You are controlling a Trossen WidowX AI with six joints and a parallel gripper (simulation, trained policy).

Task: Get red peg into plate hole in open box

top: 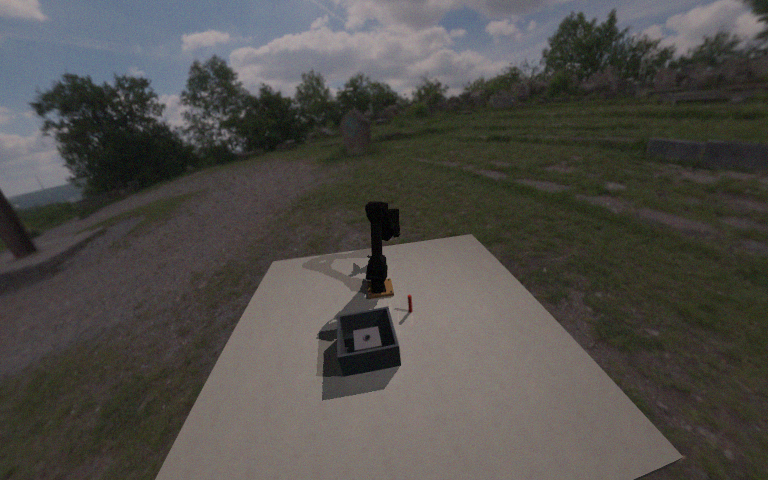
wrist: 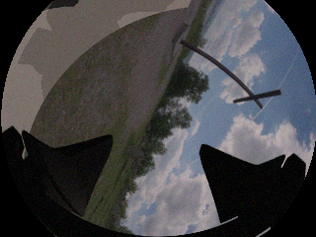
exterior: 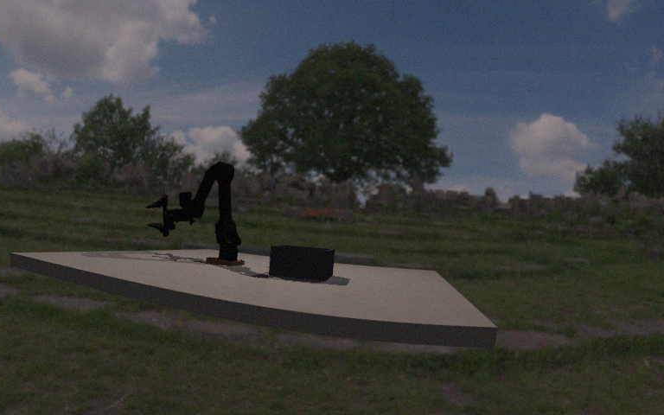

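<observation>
Right now my gripper tip is 61 cm short of the red peg, 7 cm to the right of it and 12 cm above it. From my gripper tip the other things lie so: grey plate: 77 cm ahead, 12 cm to the right, 11 cm below; dark box: 77 cm ahead, 12 cm to the right, 13 cm below.
</observation>
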